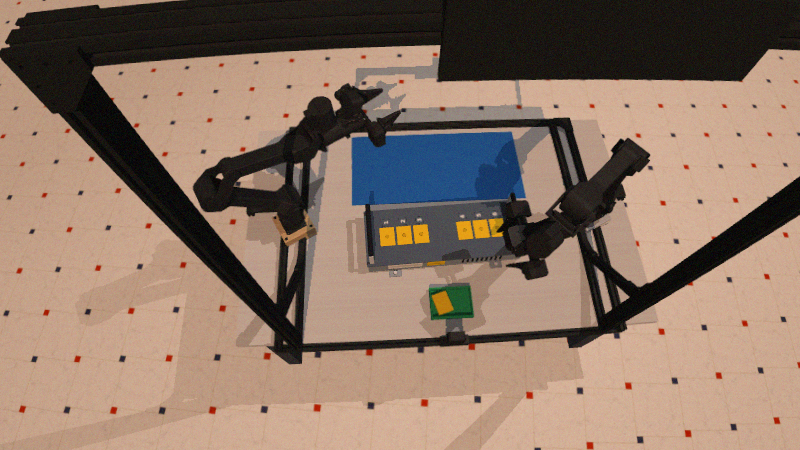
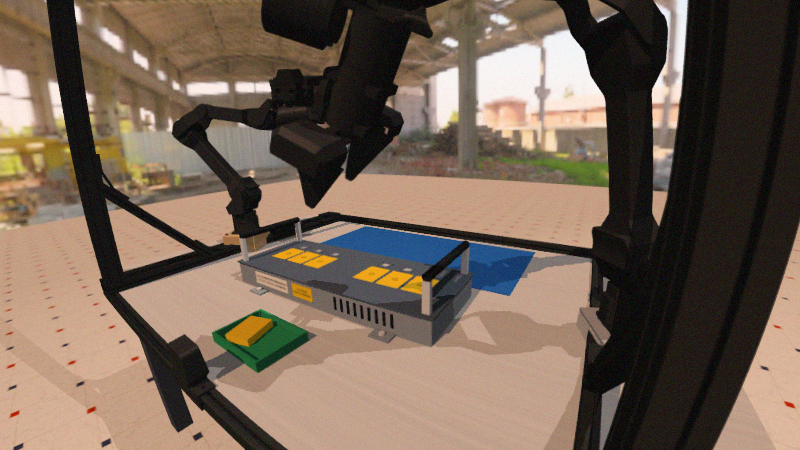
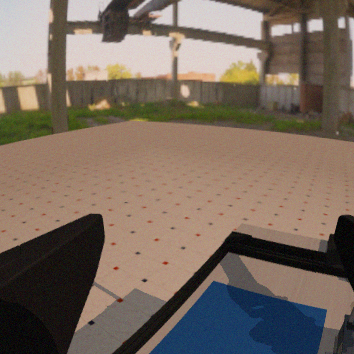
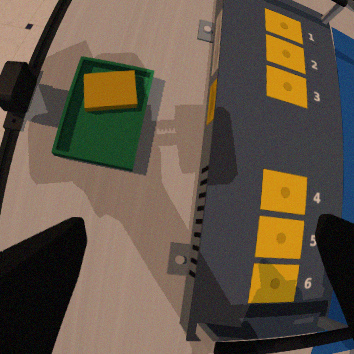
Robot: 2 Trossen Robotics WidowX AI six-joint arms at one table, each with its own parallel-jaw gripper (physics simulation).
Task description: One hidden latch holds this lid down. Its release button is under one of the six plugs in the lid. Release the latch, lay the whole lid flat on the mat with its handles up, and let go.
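Frame: origin at the left arm's base, x down, y left, z ahead, level; metres.
Seen in the pictures: left gripper, fingertip midpoint: (image 1: 391,100) (image 3: 225,229); right gripper, fingertip midpoint: (image 1: 502,248) (image 2: 330,192) (image 4: 203,229); left arm's base, origin of the base link: (image 1: 292,222).
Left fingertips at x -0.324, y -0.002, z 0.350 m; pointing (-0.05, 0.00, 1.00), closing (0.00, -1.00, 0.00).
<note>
Offsets run from my left fingertips to a thing's top centre. "spot": to the spot under its first point. Level surfaces: height alone.
The dark grey lid {spot: dx +0.322, dy -0.298, dz -0.019 m} (image 1: 440,246) (image 2: 334,274) (image 4: 280,137) sits on its grey housing, with upright black-barred handles at both ends, such as the near-right handle {spot: dx +0.262, dy -0.383, dz +0.199 m} (image 2: 445,261). Yellow plugs numbered 1 to 6 all sit in it, including plug 1 {dx +0.322, dy -0.189, dz -0.133 m} (image 1: 387,236) (image 4: 284,25) and plug 6 {dx +0.322, dy -0.336, dz +0.162 m} (image 4: 274,283), which is shaded. The blue mat {dx +0.370 m} (image 1: 391,167) (image 2: 363,240) (image 3: 200,320) lies beyond it. My right gripper (image 1: 503,246) (image 2: 332,193) (image 4: 203,229) is open and empty above the lid's right part. My left gripper (image 1: 391,101) (image 3: 225,229) is open and empty, raised near the mat's far-left corner. Any button is hidden.
A green tray {dx +0.355, dy -0.446, dz -0.078 m} (image 1: 463,301) (image 2: 279,339) (image 4: 100,142) stands on the near side of the housing. A yellow block {dx +0.355, dy -0.434, dz -0.100 m} (image 1: 441,302) (image 2: 249,330) (image 4: 110,90) lies tilted in it. Black frame rails (image 1: 363,344) border the table, with tall posts at the sides.
</note>
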